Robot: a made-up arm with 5 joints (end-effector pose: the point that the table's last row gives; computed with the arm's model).
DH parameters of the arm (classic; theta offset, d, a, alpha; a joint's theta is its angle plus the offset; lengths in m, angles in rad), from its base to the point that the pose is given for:
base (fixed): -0.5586 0 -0.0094 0
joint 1: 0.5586 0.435 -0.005 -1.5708
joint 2: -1.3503 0 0.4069 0
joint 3: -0.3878 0 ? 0
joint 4: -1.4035 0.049 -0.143 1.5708
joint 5: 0.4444 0 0.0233 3.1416
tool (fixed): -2.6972 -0.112 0 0
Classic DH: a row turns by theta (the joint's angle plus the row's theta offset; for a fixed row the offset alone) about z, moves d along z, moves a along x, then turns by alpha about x.
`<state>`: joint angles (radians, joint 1 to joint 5).
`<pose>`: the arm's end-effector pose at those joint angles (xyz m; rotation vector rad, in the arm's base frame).
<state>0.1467 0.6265 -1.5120 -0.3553 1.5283</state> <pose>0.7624 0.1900 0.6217 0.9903 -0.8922 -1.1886</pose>
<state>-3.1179 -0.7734 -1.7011 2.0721 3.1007</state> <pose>-0.1677 -0.0387 1.0800 0.0035 0.4025 0.0637</pose>
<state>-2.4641 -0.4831 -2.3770 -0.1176 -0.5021</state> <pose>0.1518 0.0723 1.3399 -3.0317 -0.2666 -0.2077</pose>
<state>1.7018 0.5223 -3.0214 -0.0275 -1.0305</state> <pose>-0.0973 0.4065 1.2393 0.9494 -2.7215 0.8962</pose>
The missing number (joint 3, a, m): -0.3844
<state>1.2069 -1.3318 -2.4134 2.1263 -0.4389</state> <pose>-0.2430 -0.4742 1.0161 0.6648 -1.6454 1.2399</pose>
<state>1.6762 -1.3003 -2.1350 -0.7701 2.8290</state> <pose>0.0214 -0.7093 0.8803 -1.6732 -1.3581 -0.6912</pose>
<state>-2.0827 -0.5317 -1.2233 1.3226 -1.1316</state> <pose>-0.1700 -0.3533 0.9054 -0.4486 0.0163 -0.9358</pose>
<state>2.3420 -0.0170 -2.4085 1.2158 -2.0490</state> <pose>-0.3284 0.2978 1.2564 -0.2024 1.3718 -1.6271</pose>
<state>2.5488 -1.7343 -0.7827 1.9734 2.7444</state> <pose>-0.0005 -0.0578 0.7932 0.2586 0.4791 -0.1908</pose>
